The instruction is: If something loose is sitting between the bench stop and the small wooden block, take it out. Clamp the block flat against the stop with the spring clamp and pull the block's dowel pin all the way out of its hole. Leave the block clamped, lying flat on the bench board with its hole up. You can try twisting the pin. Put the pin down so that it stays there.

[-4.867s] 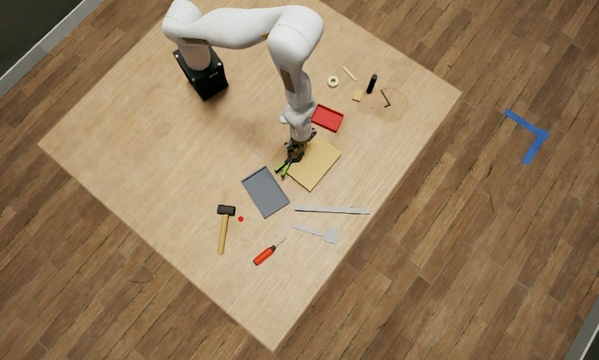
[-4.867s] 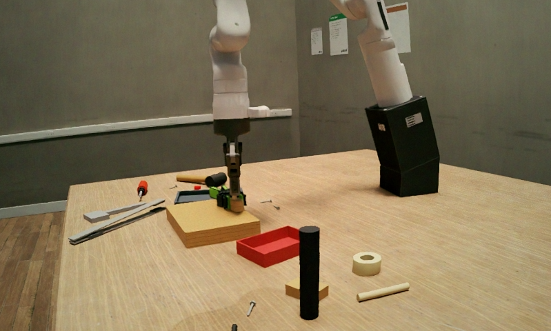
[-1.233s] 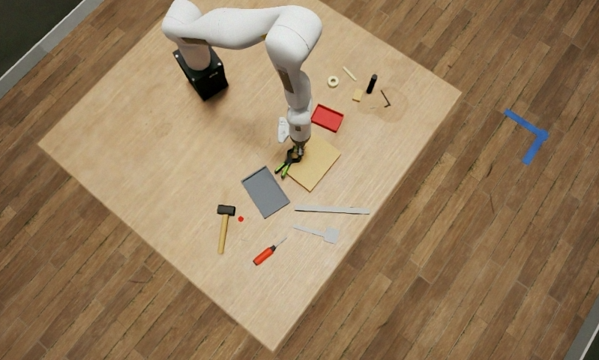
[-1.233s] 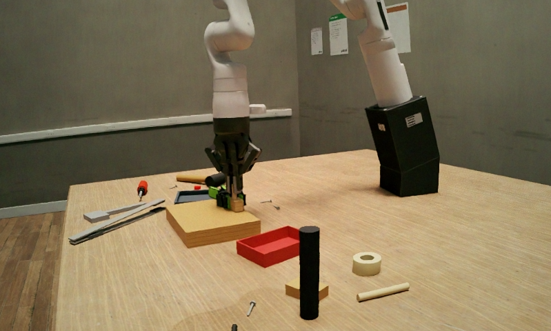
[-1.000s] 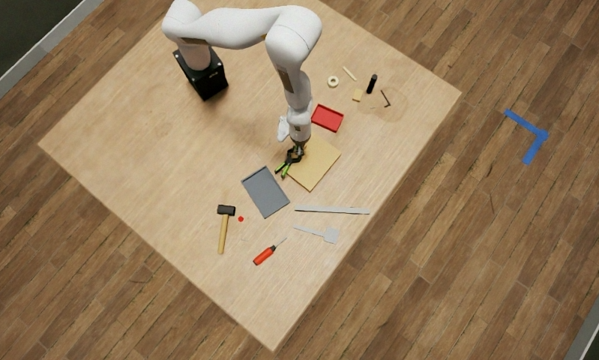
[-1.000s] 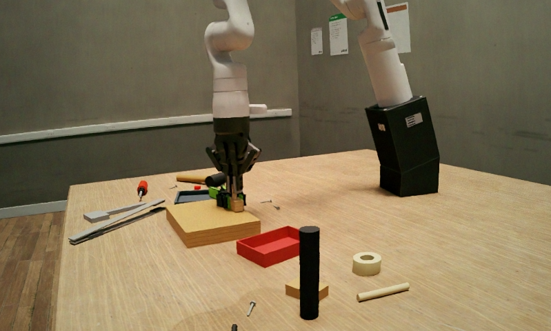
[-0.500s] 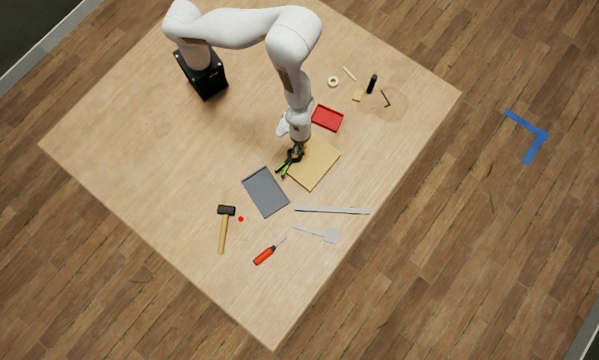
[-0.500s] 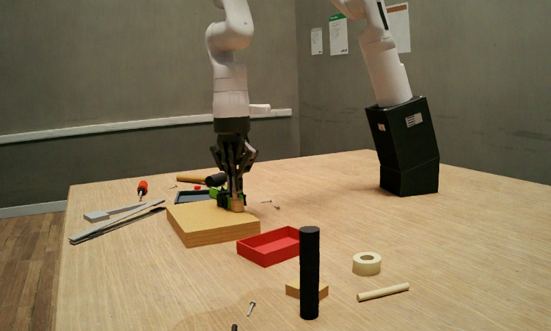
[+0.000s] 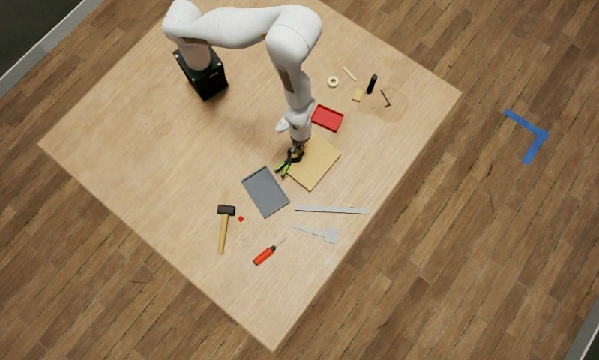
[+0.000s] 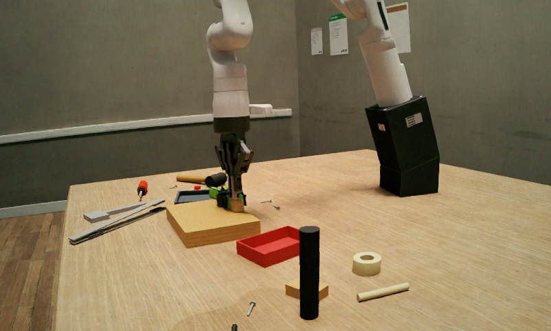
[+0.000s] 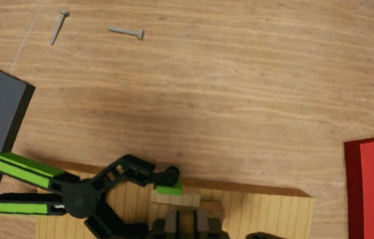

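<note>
Right now my hand is 2 cm above the dowel pin. From my hand the other things lie so: wooden block: 5 cm below; then tan bench board: 6 cm below, 6 cm ahead, 1 cm to the right; then red tray: 18 cm to the left, 8 cm below.
</note>
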